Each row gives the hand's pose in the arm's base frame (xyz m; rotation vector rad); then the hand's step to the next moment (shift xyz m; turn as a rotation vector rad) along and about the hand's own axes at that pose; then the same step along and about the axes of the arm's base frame.
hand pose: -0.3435 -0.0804 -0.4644 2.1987 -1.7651 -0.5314
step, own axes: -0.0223 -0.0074 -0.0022 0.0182 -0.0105 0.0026
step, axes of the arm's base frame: 0.0032 0.0233 0.0013 0.0115 -0.0154 -0.0089
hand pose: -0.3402 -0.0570 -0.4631 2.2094 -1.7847 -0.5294
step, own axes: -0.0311 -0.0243 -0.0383 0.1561 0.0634 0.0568
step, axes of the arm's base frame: 0.0323 0.0344 0.0283 -0.0519 -0.1643 -0.0440
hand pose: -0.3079 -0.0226 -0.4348 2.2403 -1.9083 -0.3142
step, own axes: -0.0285 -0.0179 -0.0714 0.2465 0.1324 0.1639
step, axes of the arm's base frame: 0.0323 0.0311 0.0650 -0.1332 -0.2646 -0.1319
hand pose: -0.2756 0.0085 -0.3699 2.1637 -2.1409 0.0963
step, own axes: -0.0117 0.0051 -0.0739 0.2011 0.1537 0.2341
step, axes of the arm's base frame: -0.0036 0.0199 0.0722 -0.1566 -0.2276 -0.2063
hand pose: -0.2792 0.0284 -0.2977 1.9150 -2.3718 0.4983
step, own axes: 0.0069 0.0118 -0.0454 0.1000 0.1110 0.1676
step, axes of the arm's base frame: -0.0202 0.0083 0.0421 -0.1029 -0.1213 -0.1585
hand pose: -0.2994 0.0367 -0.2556 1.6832 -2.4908 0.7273
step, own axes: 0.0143 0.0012 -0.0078 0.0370 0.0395 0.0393
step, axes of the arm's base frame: -0.0086 -0.0088 0.0107 -0.0416 -0.0362 -0.0379
